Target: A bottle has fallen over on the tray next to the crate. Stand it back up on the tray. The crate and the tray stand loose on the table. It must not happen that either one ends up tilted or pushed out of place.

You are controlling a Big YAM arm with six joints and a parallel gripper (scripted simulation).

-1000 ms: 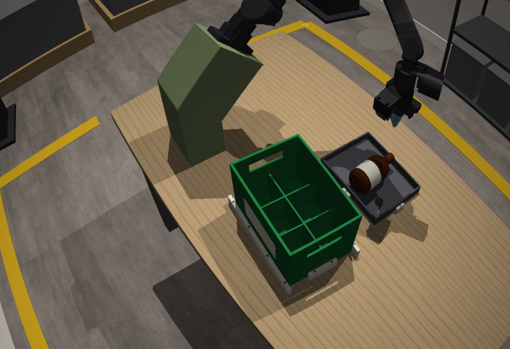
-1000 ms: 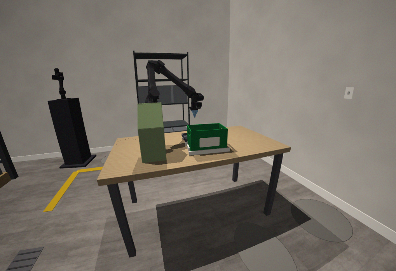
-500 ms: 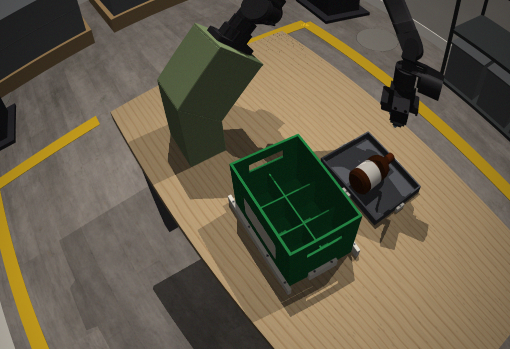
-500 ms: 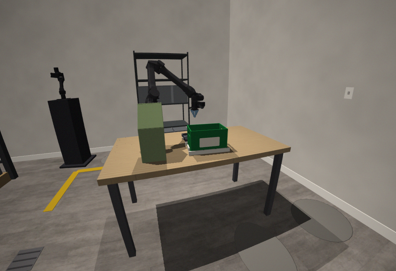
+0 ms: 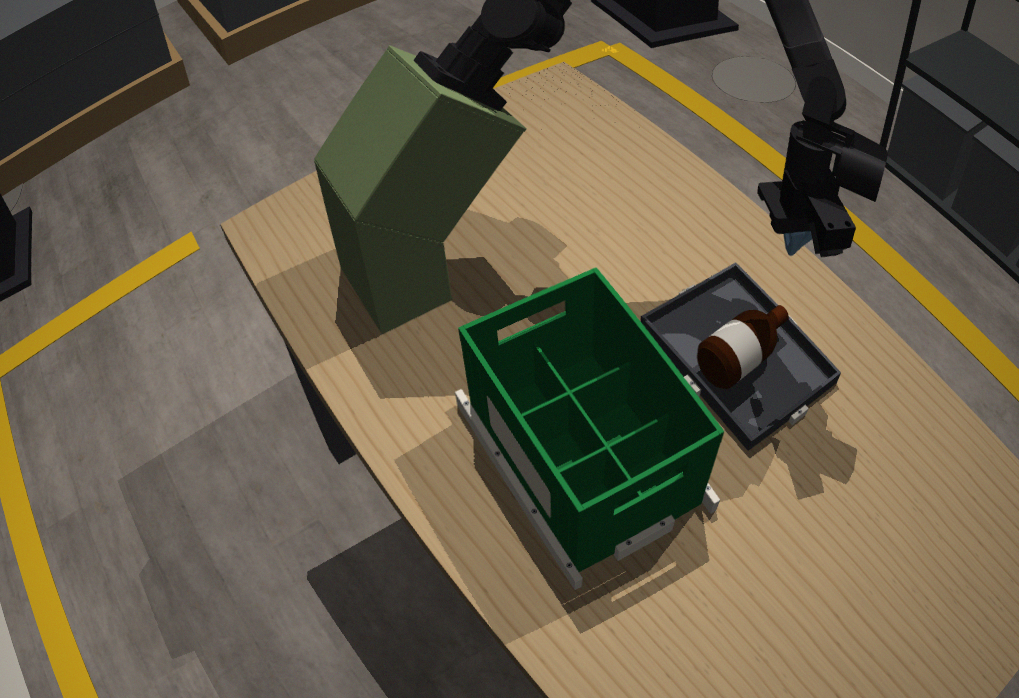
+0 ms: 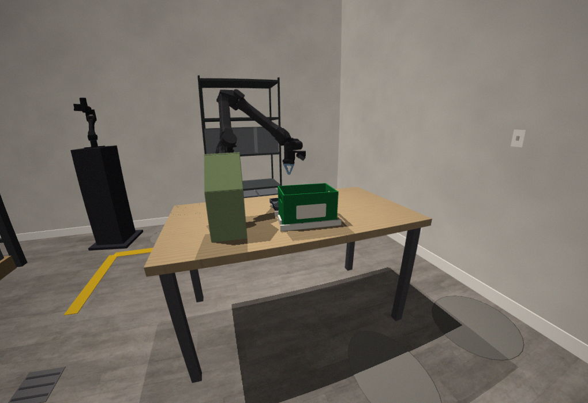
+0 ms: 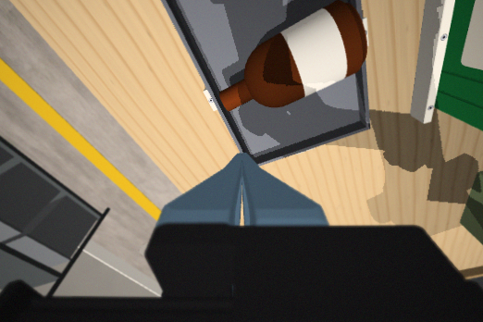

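Right now the brown bottle is 150 mm below my hand, 50 mm to the right of it and 10 mm ahead of it. Also, from my hand: dark grey tray: 180 mm below, 50 mm to the right; green crate: 330 mm to the right, 110 mm below, 40 mm ahead.
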